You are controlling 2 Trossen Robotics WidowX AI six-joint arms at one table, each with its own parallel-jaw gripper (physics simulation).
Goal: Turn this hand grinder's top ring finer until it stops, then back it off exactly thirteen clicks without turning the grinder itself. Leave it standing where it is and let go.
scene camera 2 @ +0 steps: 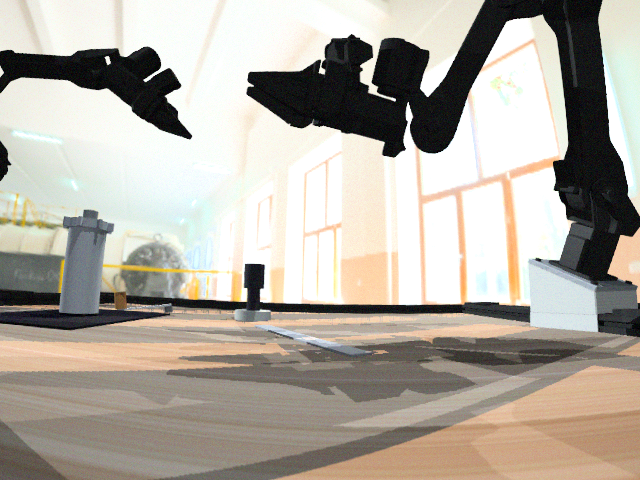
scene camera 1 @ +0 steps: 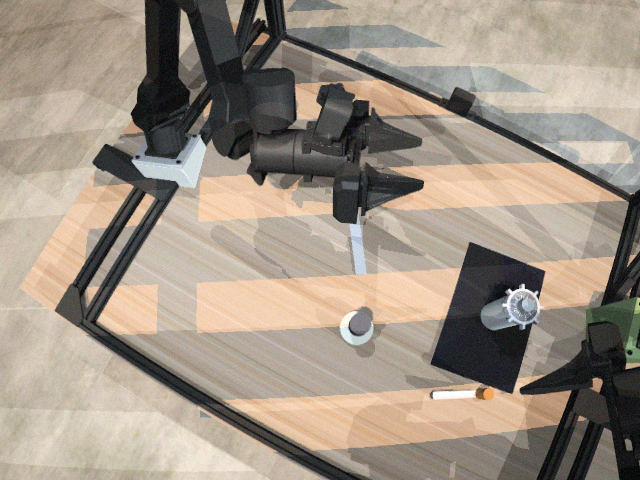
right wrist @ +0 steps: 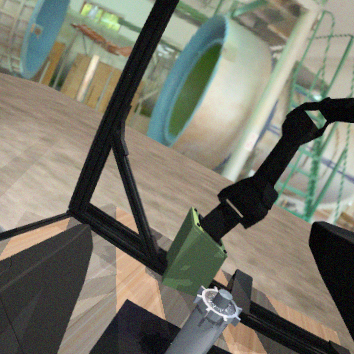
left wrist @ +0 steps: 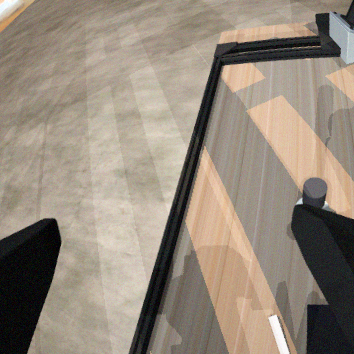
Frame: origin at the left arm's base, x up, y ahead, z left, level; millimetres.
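Seen in the pictures: left gripper, fingertip midpoint: (scene camera 2: 188, 135) (scene camera 1: 523, 436) (left wrist: 177, 224); right gripper, fingertip midpoint: (scene camera 2: 247, 84) (scene camera 1: 422, 162) (right wrist: 202, 235); left arm's base at its link origin: (right wrist: 208, 229); right arm's base at its link origin: (scene camera 2: 582, 271) (scene camera 1: 166, 146).
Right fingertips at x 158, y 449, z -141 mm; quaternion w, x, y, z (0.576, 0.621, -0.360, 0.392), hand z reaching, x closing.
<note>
Pixels of each thing's top centre, then the offset from my right fingertips to it.
- grey cylindrical hand grinder at its top centre: (right wrist: 225, 293) (scene camera 1: 527, 304) (scene camera 2: 90, 211) dx -144, dy -207, dz +128 mm
- black mat at its top centre: (scene camera 2: 80, 314) (scene camera 1: 491, 316) dx -289, dy -205, dz +128 mm
- white disc at its top centre: (left wrist: 314, 187) (scene camera 1: 360, 323) (scene camera 2: 254, 264) dx -201, dy +38, dz +183 mm
- white stick with an orange end, top centre: (left wrist: 283, 350) (scene camera 1: 465, 395) (scene camera 2: 144, 292) dx -256, dy -157, dz +273 mm
- pale flat strip at its top centre: (scene camera 2: 297, 335) (scene camera 1: 354, 219) dx -289, dy +69, dz -16 mm
The grey cylindrical hand grinder (scene camera 1: 496, 316) (scene camera 2: 82, 273) (right wrist: 199, 334) stands upright on a black mat (scene camera 1: 465, 304) (scene camera 2: 41, 319) (right wrist: 140, 327). Its toothed top ring (scene camera 1: 508, 311) (scene camera 2: 87, 223) (right wrist: 235, 316) surrounds a small central stub. My right gripper (scene camera 1: 422, 162) (scene camera 2: 249, 85) is open and empty, high above the table and well away from the grinder. My left gripper (left wrist: 177, 224) is open and empty, raised beyond the mat's near right corner in scene camera 1, where one finger (scene camera 1: 563, 374) shows. The ring's click position cannot be read.
A dark knob on a white disc (scene camera 1: 360, 322) (scene camera 2: 253, 284) (left wrist: 315, 191) stands left of the mat. A white stick with an orange end (scene camera 1: 454, 394) (left wrist: 279, 335) lies near the mat. A pale flat strip (scene camera 1: 357, 253) (scene camera 2: 315, 341) lies below my right gripper. Black rails edge the table.
</note>
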